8 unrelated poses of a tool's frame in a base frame.
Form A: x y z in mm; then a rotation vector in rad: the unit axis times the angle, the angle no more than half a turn.
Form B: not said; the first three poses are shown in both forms.
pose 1, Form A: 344.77, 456.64, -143.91, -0.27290, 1.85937, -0.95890
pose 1, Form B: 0.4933, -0.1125, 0.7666, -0.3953, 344.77, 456.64, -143.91
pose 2, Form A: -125.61, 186.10, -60.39, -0.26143, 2.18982, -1.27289
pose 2, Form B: 0.2932, -0.0982, 0.8222, -0.4779, -125.61, 186.10, -60.39
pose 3, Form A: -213.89, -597.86, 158.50, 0.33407, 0.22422, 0.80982
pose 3, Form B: 0.8995, 0.1614, 0.1083, 0.3913, -213.89, -597.86, 158.50
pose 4, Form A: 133.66, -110.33, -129.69, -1.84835, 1.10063, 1.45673
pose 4, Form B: 0.2684, -0.6853, 0.4081, 0.5401, 133.66, -110.33, -129.69
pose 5, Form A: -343.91, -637.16, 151.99, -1.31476, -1.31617, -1.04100
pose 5, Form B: 0.4837, -0.5398, -0.5404, -0.4274, -343.91, -637.16, 151.99
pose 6, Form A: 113.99, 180.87, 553.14, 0.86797, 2.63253, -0.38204
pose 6, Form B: 0.1709, 0.3056, 0.9270, -0.1345, 113.99, 180.87, 553.14
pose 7, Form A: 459.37, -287.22, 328.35, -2.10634, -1.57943, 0.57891
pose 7, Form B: 0.2211, -0.7620, -0.5714, 0.2094, 459.37, -287.22, 328.35
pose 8, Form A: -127.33, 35.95, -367.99, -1.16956, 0.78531, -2.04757
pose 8, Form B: 0.3222, -0.4455, 0.2991, -0.7799, -127.33, 35.95, -367.99
